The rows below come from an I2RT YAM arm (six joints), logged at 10 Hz.
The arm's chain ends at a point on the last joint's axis. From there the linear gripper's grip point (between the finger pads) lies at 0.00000 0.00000 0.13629 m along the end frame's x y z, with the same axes.
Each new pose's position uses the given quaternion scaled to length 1; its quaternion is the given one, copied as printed.
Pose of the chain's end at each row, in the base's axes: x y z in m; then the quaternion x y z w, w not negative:
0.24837 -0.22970 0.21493 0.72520 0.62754 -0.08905 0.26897
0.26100 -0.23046 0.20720 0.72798 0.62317 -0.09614 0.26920
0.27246 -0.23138 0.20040 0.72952 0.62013 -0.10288 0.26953
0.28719 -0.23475 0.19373 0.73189 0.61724 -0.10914 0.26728
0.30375 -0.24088 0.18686 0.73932 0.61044 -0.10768 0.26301
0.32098 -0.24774 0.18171 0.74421 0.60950 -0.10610 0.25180
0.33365 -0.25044 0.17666 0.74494 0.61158 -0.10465 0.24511
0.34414 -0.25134 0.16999 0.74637 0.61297 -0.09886 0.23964
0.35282 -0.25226 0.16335 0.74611 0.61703 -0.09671 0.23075
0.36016 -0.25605 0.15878 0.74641 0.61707 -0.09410 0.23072
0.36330 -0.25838 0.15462 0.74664 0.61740 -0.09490 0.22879
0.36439 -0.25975 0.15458 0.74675 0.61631 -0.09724 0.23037
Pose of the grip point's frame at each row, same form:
0.27678 -0.29810 0.10052 0.72520 0.62754 -0.08905 0.26897
0.28765 -0.30021 0.09318 0.72798 0.62317 -0.09614 0.26920
0.29756 -0.30237 0.08680 0.72952 0.62013 -0.10288 0.26953
0.31039 -0.30643 0.08016 0.73189 0.61724 -0.10914 0.26728
0.32581 -0.31180 0.07259 0.73932 0.61044 -0.10768 0.26301
0.34129 -0.31645 0.06577 0.74421 0.60950 -0.10610 0.25180
0.35326 -0.31766 0.05973 0.74494 0.61158 -0.10465 0.24511
0.36407 -0.31661 0.05202 0.74637 0.61297 -0.09886 0.23964
0.37196 -0.31545 0.04412 0.74611 0.61703 -0.09671 0.23075
0.37982 -0.31882 0.03941 0.74641 0.61707 -0.09410 0.23072
0.38249 -0.32091 0.03505 0.74664 0.61740 -0.09490 0.22879
0.38330 -0.32298 0.03533 0.74675 0.61631 -0.09724 0.23037

